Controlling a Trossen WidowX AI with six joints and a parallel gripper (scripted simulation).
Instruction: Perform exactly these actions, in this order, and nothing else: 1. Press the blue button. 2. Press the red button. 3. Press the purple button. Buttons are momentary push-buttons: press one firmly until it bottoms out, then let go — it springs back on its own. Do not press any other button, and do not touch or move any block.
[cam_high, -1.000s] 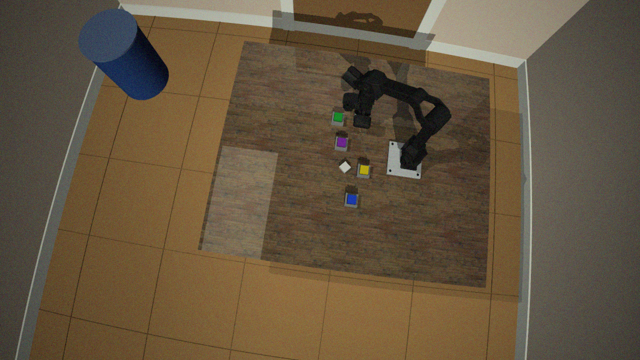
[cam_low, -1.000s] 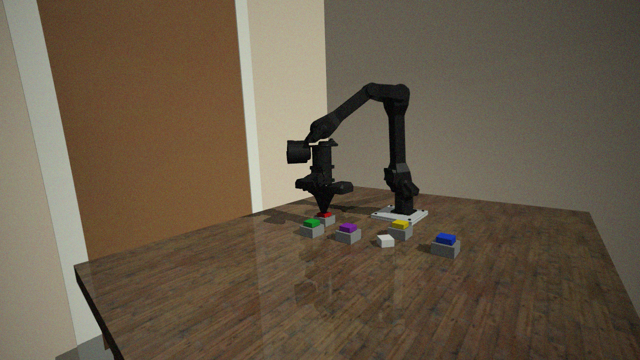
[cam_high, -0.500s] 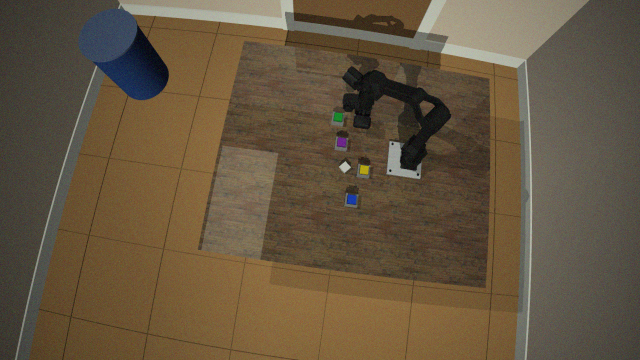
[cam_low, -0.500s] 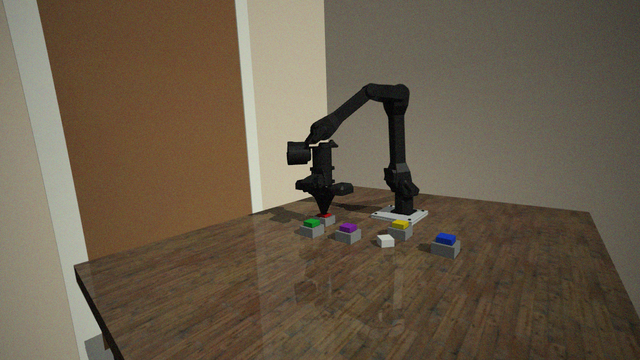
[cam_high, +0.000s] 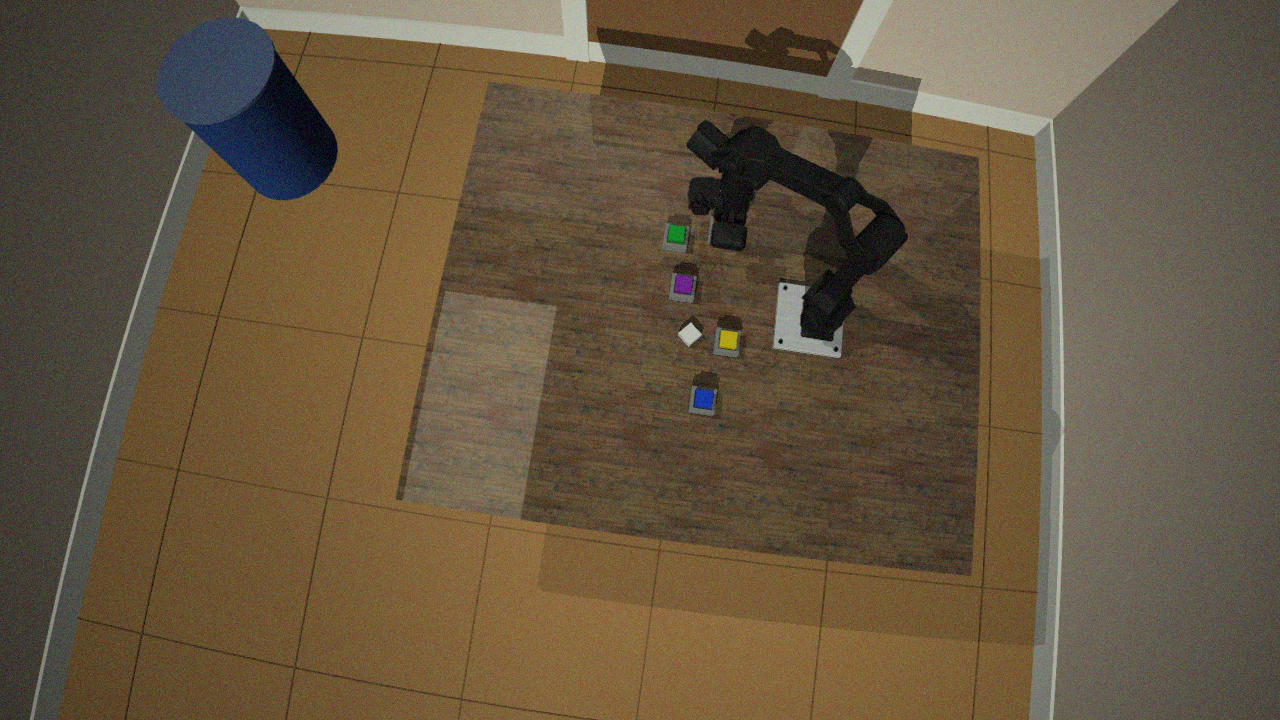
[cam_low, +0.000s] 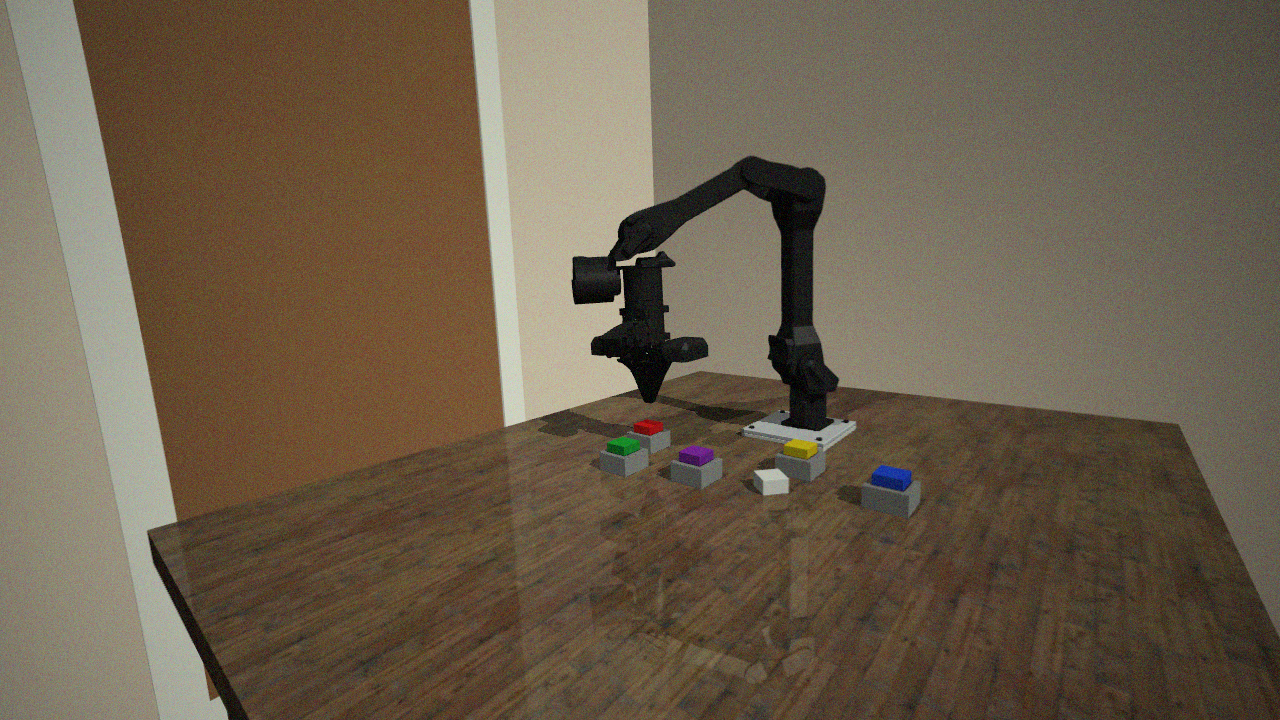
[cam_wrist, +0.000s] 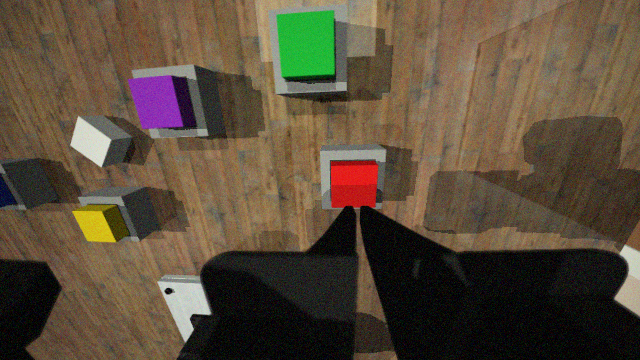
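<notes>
Right now the red button is 4 cm below my gripper tip. The rest, counted from my gripper tip: green button: 9 cm ahead, 3 cm to the left, 4 cm below; yellow button: 4 cm behind, 23 cm to the left, 4 cm below; purple button: 6 cm ahead, 13 cm to the left, 4 cm below.
</notes>
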